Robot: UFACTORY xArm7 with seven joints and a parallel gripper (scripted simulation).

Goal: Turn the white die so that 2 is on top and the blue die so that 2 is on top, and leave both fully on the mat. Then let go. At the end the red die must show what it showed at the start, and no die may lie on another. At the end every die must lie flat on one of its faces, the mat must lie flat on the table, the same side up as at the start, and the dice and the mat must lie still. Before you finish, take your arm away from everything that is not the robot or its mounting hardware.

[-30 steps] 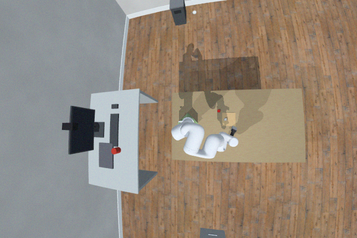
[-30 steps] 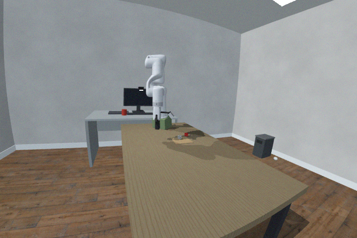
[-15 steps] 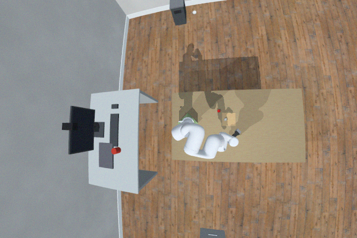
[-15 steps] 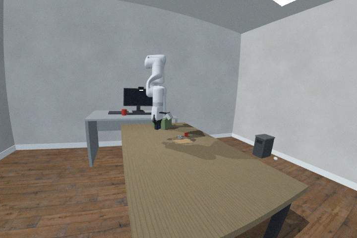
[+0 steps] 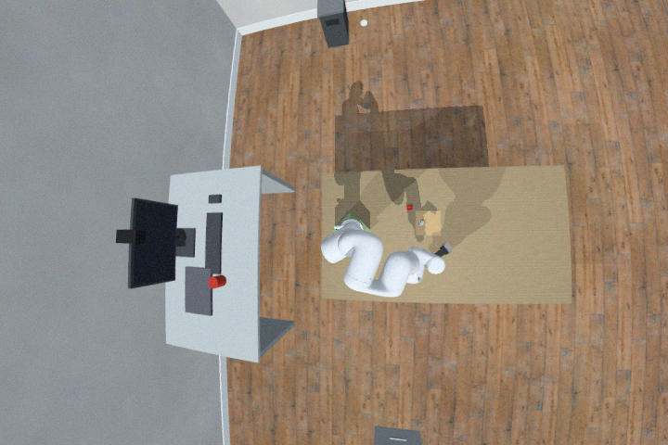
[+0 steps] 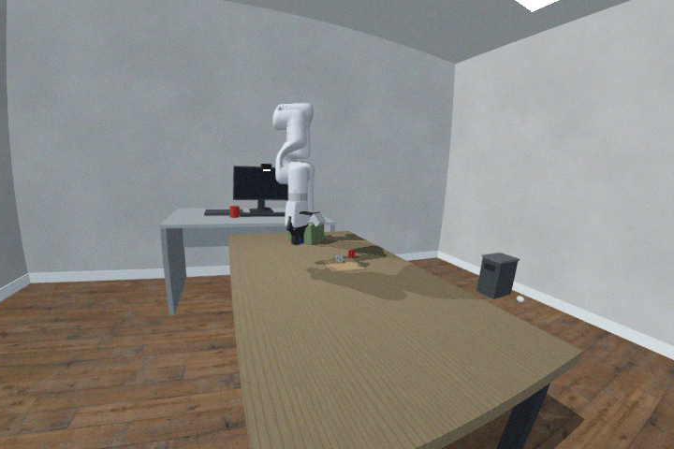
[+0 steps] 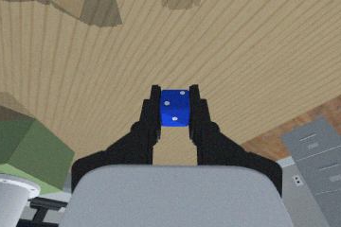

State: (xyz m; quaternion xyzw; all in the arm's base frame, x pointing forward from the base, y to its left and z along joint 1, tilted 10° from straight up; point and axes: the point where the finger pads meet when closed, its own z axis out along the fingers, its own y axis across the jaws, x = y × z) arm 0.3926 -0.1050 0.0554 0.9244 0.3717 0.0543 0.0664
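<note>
Right now my hand is 1 cm above the blue die. The rest, counted from my hand: red die: 9 cm behind, 27 cm to the left, 10 cm below; white die: 1 cm behind, 18 cm to the left, 9 cm below; tan mat: 2 cm ahead, 19 cm to the left, 11 cm below.
</note>
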